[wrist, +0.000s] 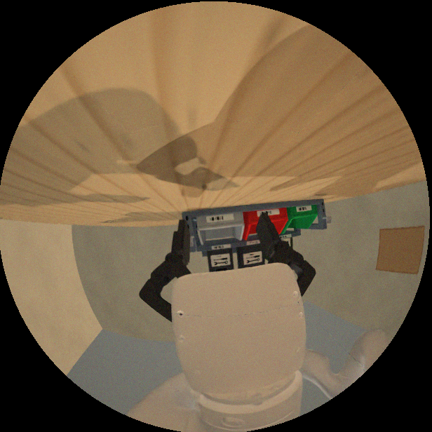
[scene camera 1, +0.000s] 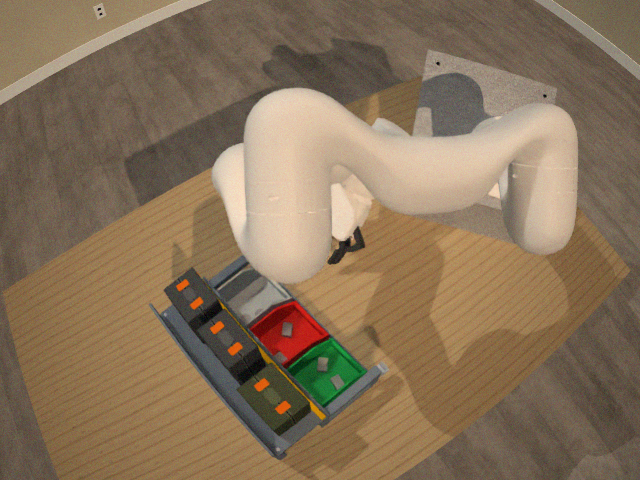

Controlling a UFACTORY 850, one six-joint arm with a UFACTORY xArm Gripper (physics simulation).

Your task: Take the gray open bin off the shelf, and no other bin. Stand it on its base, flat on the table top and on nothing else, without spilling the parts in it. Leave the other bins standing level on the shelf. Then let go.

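Note:
The gray open bin (scene camera 1: 252, 295) (wrist: 220, 232) stands in the front row of the shelf (scene camera 1: 206, 367) (wrist: 235, 208), at the end beside the red bin (scene camera 1: 305, 330) (wrist: 279, 220). The green bin (scene camera 1: 309, 383) (wrist: 302, 219) is at the other end. Gray parts show in the red and green bins; the gray bin's contents are unclear. My gripper (scene camera 1: 336, 255) (wrist: 223, 224) is open and empty, in front of the shelf and apart from it. In the wrist view its fingers frame the gray bin, the right one overlapping the red bin. The arm partly hides the gripper in the scene view.
Behind the bins, two black cases (scene camera 1: 190, 295) (scene camera 1: 225, 338) and an olive case (scene camera 1: 272, 395) with orange latches stand on the shelf. The shelf stands on the wooden table (scene camera 1: 103, 361). The arm hangs over the gray bin's end of the shelf in the scene view.

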